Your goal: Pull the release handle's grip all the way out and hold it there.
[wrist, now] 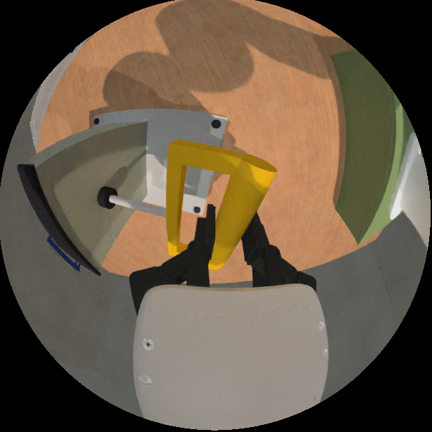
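Note:
The release handle [176,200] is a yellow frame with a thick round grip [242,205] on its right side, in the middle of the wrist view. A light metal rod [137,205] runs from the frame's left bar to a black collar [107,198] on the face of a grey-beige housing [90,175]. A length of rod shows between the collar and the frame. My gripper [228,218] is shut on the grip, one black finger inside the frame's opening and the other on the grip's outer right side. The lower end of the grip lies between the fingers.
A grey metal base plate [170,127] with dark bolts lies under the housing on the wooden table top [290,130]. The housing has a black edge panel [47,215] at the left. A green block-like object [367,140] stands at the right. Large shadows fall across the table.

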